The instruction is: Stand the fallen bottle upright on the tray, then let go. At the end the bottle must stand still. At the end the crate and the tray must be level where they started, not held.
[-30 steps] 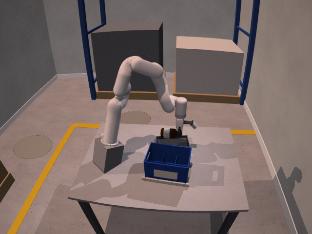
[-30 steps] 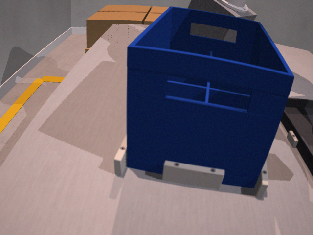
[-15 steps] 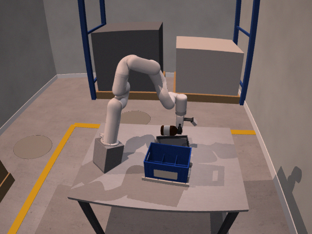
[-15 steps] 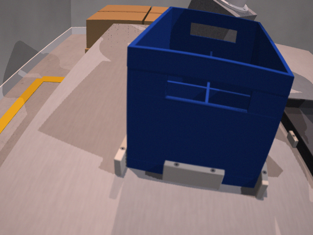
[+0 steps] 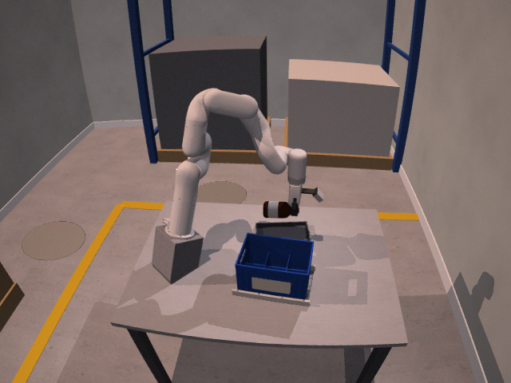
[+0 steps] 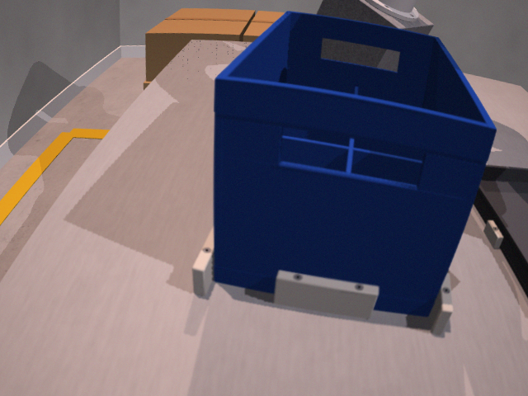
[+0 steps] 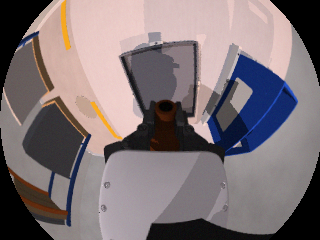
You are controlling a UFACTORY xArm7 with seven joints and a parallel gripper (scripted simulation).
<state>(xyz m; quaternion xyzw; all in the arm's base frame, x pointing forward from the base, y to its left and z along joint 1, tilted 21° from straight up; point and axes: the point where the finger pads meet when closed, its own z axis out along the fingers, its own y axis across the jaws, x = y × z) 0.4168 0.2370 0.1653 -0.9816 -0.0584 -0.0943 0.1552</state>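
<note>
Now: hand 60 mm past the brown bottle, 10 mm to the left of it and 10 mm above it. From my hand the other things lie so: blue crate: 10 mm behind, 280 mm to the right, 90 mm below; then tray: 50 mm behind, 10 mm to the right, 170 mm below.
</note>
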